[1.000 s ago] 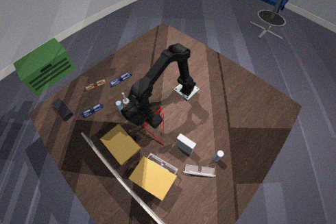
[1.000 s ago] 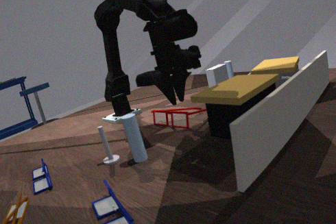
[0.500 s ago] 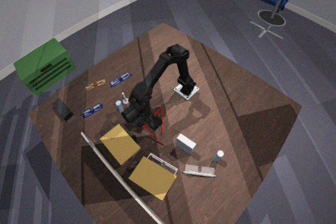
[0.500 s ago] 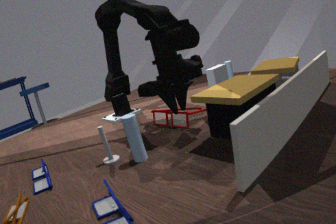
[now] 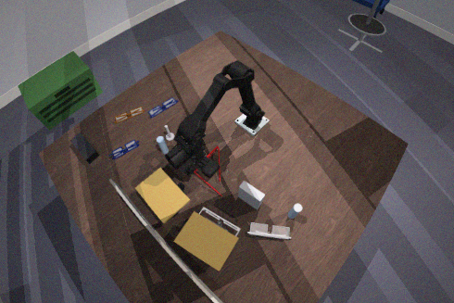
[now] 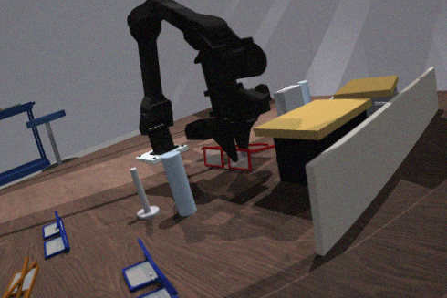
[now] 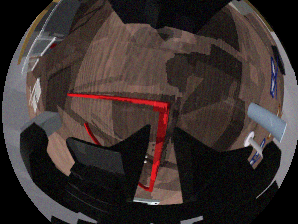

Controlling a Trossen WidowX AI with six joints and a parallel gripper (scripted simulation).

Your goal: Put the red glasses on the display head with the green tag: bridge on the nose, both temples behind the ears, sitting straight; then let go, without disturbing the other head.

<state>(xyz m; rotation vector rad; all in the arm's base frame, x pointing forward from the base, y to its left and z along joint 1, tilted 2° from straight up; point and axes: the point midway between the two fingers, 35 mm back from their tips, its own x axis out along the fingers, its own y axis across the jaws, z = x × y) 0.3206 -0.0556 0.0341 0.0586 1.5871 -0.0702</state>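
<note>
Right now my gripper tip is 5 cm past the white post and 21 cm to the left of it. From my gripper tip the other things lie so: dark box 24 cm ahead, 50 cm to the right; then white box 1 cm behind, 24 cm to the left, 3 cm above; then long white board 31 cm ahead, 9 cm to the left, 3 cm above.
</note>
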